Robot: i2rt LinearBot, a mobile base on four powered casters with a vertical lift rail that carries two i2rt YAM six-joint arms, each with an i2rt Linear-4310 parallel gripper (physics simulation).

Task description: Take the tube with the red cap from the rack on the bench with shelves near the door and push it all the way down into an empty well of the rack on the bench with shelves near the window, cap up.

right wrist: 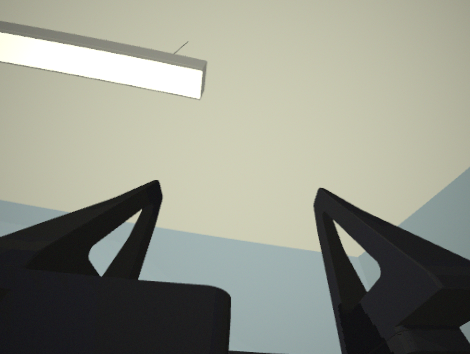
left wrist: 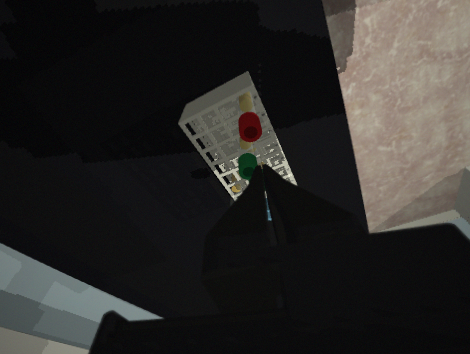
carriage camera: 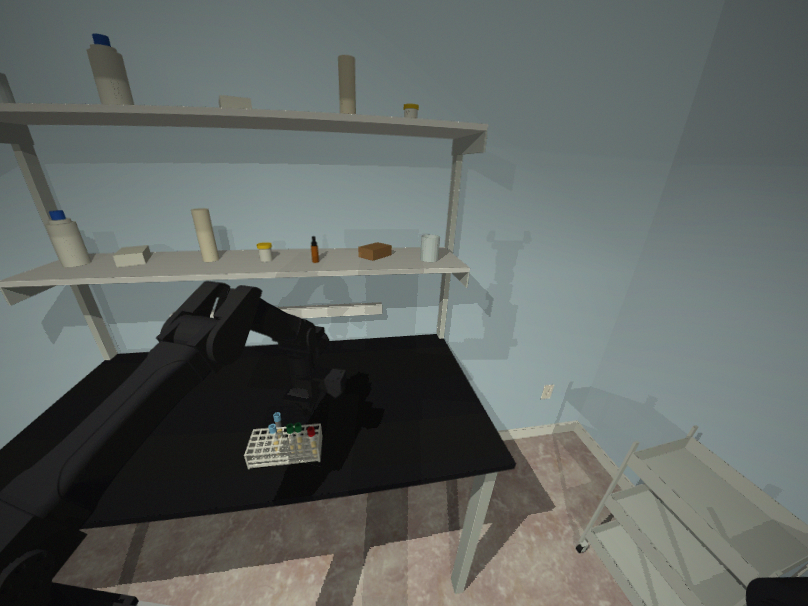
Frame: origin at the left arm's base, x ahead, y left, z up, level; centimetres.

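Where they show: left gripper, fingertip midpoint: (left wrist: 262, 172) (carriage camera: 307, 415); right gripper, fingertip midpoint: (right wrist: 237, 192).
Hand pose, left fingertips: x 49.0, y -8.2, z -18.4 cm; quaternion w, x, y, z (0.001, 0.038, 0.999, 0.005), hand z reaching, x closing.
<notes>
Things, the pixels of their top centre, and the offset from my left fingertips. "pt": a spot on its surface instead. Level surfaces: height alone.
- white wire-like rack, middle of its top: (left wrist: 251, 170) (carriage camera: 284, 438) dx +1.5, dy +8.7, dz -11.5 cm
- tube with the red cap, middle of its top: (left wrist: 250, 130) (carriage camera: 311, 429) dx +0.3, dy -0.3, dz -5.3 cm
- green cap, middle of its top: (left wrist: 249, 173) (carriage camera: 297, 424) dx +1.3, dy +4.1, dz -5.3 cm
- black bench, its level: dz -17.2 cm
- lower shelf, its level: dz +28.5 cm
- brown box, surface spot: (carriage camera: 374, 251) pt dx +49.9, dy -11.0, dz +31.9 cm
- light cup, surface spot: (carriage camera: 429, 247) pt dx +51.2, dy -31.2, dz +34.1 cm
The white wire-like rack (carriage camera: 248, 455) (left wrist: 215, 111) stands on the black bench top. The tube with the red cap (carriage camera: 311, 431) (left wrist: 250, 126) stands cap up in a well at the rack's right end in the carriage view. Tubes with green caps stand beside it; one green cap (left wrist: 247, 166) shows by the fingertips in the left wrist view. Tubes with light blue caps (carriage camera: 277, 416) stand further left. My left gripper (left wrist: 262, 172) is shut with nothing between its fingers, above and behind the rack. My right gripper (right wrist: 237, 192) is open and empty, facing the ceiling, far from the rack.
The black bench (carriage camera: 417, 417) carries two shelves above it. The lower shelf (carriage camera: 293, 264) holds bottles, jars, a brown box (carriage camera: 374, 251) and a light cup (carriage camera: 429, 247). A grey cart (carriage camera: 678, 538) stands on the floor at the right. A ceiling lamp (right wrist: 105, 62) shows in the right wrist view.
</notes>
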